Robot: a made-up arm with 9 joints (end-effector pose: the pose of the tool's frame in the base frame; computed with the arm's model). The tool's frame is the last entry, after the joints.
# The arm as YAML. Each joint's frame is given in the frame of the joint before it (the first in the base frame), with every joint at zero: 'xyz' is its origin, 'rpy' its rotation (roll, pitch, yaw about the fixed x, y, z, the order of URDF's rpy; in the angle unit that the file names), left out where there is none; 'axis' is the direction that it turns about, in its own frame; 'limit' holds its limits. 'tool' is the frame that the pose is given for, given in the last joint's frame.
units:
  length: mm
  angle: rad
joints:
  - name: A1
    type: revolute
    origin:
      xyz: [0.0, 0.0, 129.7]
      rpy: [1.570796, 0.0, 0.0]
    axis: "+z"
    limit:
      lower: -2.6
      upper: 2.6
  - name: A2
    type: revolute
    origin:
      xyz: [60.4, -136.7, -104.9]
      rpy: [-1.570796, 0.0, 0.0]
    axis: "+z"
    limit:
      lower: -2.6
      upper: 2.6
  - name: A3
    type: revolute
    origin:
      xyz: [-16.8, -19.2, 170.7]
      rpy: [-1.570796, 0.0, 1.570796]
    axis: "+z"
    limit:
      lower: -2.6
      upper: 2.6
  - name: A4
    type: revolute
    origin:
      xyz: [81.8, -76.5, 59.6]
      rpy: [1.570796, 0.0, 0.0]
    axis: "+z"
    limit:
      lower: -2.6
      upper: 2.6
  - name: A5
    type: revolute
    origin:
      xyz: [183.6, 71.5, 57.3]
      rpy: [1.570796, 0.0, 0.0]
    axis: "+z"
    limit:
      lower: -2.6
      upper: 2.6
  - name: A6
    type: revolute
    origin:
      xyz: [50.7, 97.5, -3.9]
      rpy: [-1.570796, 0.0, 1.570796]
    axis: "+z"
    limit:
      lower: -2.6
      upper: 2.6
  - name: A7
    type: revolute
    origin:
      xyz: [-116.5, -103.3, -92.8]
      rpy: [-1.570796, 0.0, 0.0]
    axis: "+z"
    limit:
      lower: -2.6
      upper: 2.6
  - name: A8
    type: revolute
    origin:
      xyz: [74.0, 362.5, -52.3]
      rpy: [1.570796, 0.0, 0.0]
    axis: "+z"
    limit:
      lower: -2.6
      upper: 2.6
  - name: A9
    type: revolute
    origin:
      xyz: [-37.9, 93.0, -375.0]
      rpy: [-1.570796, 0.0, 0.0]
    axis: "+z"
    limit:
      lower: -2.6
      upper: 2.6
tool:
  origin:
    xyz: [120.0, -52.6, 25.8]
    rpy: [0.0, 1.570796, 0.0]
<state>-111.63 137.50 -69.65 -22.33 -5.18 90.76 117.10 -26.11 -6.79</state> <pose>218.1 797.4 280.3 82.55 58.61 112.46</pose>
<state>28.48 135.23 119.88 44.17 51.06 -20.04 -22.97 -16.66 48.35</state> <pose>202.1 -536.2 -712.1 -160.83 25.49 46.52</pose>
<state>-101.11 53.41 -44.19 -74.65 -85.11 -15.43 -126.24 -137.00 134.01</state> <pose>400.6 274.6 -766.0 124.77 -23.62 74.68</pose>
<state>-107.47 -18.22 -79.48 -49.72 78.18 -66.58 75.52 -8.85 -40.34</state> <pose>1035.8 -160.0 8.0 -101.70 83.52 132.85</pose>
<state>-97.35 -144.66 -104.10 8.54 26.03 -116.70 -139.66 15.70 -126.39</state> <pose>164.9 -65.1 132.2 -93.98 74.58 -56.24</pose>
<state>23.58 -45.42 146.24 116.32 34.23 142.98 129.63 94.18 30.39</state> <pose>352.3 -223.9 -442.2 -145.54 54.37 74.86</pose>
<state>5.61 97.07 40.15 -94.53 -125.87 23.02 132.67 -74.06 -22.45</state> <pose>-91.8 -153.7 751.3 82.82 -8.81 100.55</pose>
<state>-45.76 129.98 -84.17 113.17 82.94 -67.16 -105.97 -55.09 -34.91</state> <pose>418.4 -112.6 340.7 134.17 30.71 -3.47</pose>
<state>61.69 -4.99 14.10 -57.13 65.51 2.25 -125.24 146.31 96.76</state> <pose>-406.2 -208.4 -174.0 173.08 36.19 51.05</pose>
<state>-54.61 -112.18 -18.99 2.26 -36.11 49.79 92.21 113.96 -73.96</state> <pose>100.0 -511.0 85.4 -162.06 86.93 -105.67</pose>
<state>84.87 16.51 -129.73 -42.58 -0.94 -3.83 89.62 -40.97 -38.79</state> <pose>-700.3 239.6 446.1 26.89 8.60 42.84</pose>
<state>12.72 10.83 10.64 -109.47 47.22 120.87 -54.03 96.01 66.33</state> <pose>595.4 718.8 801.3 64.81 71.21 80.98</pose>
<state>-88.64 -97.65 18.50 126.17 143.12 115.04 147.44 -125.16 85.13</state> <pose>-688.0 603.2 -104.5 -82.84 -35.97 41.34</pose>
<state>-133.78 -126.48 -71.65 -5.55 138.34 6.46 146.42 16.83 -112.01</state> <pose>453.7 -30.3 -546.0 29.17 -36.23 -52.62</pose>
